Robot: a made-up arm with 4 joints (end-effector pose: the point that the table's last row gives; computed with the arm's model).
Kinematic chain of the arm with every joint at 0, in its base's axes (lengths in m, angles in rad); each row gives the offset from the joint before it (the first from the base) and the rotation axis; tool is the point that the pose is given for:
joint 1: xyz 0 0 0.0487 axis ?
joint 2: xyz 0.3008 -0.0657 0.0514 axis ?
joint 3: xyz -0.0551 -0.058 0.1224 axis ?
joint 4: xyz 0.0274 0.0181 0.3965 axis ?
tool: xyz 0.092 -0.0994 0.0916
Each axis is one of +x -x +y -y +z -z.
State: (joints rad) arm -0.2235 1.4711 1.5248 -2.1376
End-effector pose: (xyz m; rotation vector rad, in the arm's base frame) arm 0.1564 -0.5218 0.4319 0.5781 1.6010 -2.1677
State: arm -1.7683 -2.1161 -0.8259 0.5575
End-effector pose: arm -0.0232 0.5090 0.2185 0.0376 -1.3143 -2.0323
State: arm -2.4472 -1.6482 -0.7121 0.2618
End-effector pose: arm 0.1159 0.6054 -0.0771 -1.0994 -1.5940 -1.3003
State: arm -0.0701 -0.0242 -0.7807 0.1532
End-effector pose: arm 0.6587 -0.1947 0.5114 -0.1167 0.7741 -0.1956
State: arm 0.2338 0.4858 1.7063 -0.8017
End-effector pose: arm -0.1750 -0.4179 0.2259 -0.1341 -1.8689 0.7267
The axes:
joint 1: +x
joint 2: +z
joint 3: -y
joint 4: -z

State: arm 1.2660 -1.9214 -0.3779 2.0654
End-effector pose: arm 0.2218 -0.6552 0.1844 0.6560 -1.7926 1.6095
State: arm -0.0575 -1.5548 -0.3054 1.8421
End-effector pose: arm 0.1990 -0.0318 0.7189 0.0528 -0.3561 2.8656
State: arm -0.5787 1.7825 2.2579 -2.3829
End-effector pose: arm 0.3021 -0.5028 0.2418 0.5275 1.9368 -1.6211
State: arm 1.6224 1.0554 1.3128 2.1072
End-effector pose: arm 0.0871 -0.1665 -0.5419 2.8284 0.9030 -0.8303
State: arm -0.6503 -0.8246 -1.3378 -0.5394
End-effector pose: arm 0.5532 -0.2802 0.4294 0.2567 0.8825 -0.5444
